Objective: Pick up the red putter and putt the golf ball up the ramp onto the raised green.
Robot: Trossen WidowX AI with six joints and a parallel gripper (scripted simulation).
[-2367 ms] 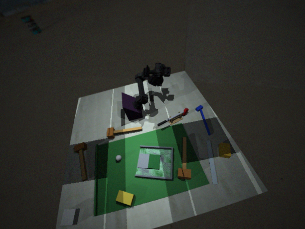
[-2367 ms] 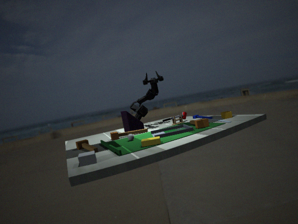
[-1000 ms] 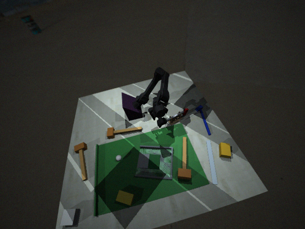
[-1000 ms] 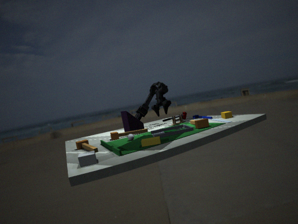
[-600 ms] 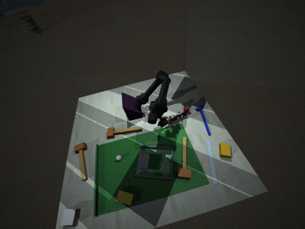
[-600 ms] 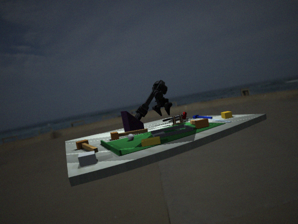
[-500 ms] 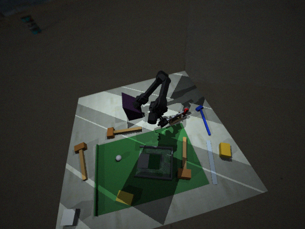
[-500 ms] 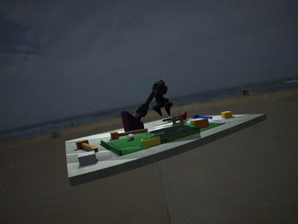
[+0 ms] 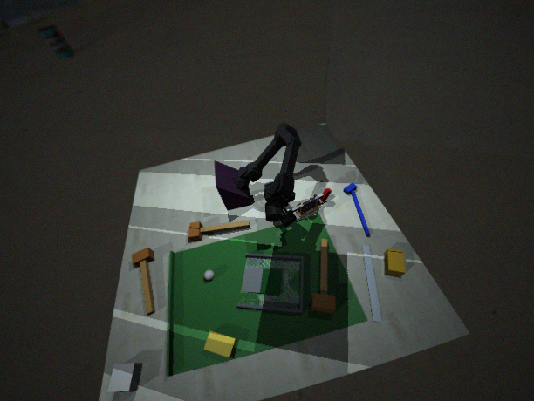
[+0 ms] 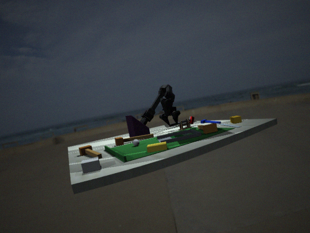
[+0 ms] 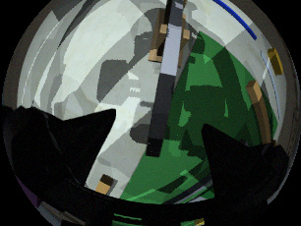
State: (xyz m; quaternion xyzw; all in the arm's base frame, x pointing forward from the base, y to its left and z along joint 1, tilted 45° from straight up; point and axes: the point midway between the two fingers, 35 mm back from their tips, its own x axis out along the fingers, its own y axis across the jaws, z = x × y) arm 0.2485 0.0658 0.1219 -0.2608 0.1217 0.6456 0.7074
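My gripper tip is 20 mm past the red putter and 110 mm to the right of it. Also, from my gripper tip: green mat (220 mm ahead, 230 mm to the right, 60 mm below); small wooden stand (20 mm behind, 130 mm to the left, 30 mm below); blue putter (80 mm ahead, 350 mm to the left, 50 mm below).
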